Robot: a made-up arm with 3 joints. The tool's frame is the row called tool.
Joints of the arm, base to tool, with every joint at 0 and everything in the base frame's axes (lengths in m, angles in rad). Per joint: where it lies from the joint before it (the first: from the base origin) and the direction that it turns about. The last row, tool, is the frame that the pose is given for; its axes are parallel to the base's.
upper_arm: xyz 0 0 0.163 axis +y
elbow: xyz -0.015 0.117 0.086 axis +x
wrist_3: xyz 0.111 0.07 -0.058 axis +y
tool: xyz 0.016 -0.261 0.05
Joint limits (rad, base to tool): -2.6..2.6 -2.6..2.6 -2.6..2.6
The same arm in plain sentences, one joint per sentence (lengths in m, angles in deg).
The arm has three revolute joints in a row. What follows holds with every joint at zero, and every direction is one of the base frame's. Joint 1 is mounted 0.163 m along +z from the base frame's origin and turns about +y, from -148.97 to 148.97 deg. Joint 2 is mounted 0.015 m along -x and 0.117 m along +y and 0.086 m along +z from joint 1 and turns about +x, from -148.97 to 148.97 deg. Joint 3 is mounted 0.111 m along +x and 0.07 m along +y and 0.058 m along -z from joint 2 and turns about +y, from -148.97 to 148.97 deg. The tool frame, which is the frame that the pose is given for, is mounted 0.016 m along +x and 0.261 m along -y and 0.05 m along +z from joint 3; its axes are parallel to the base frame's.
